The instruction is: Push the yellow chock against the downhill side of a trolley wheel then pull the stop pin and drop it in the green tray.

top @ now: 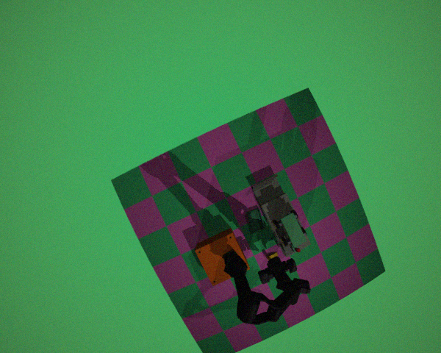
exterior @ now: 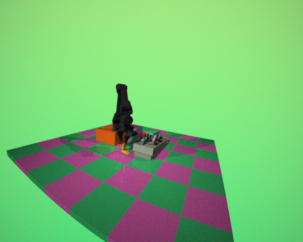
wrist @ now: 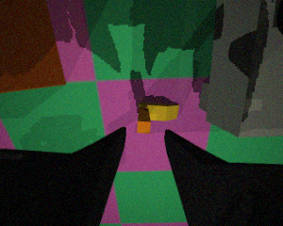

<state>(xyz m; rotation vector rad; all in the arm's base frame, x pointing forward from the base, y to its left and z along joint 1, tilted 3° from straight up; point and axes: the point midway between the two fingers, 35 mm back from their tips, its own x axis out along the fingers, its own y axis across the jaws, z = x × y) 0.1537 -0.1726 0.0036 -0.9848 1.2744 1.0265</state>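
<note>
Right now the yellow chock is 5 cm below my gripper tip and 2 cm ahead of it. Round my gripper tip: grey ramp 18 cm ahead, 12 cm to the left, 3 cm below; trolley 18 cm ahead, 12 cm to the left, 4 cm above; red-headed stop pin 14 cm ahead, 5 cm above, 2 cm to the left.
</note>
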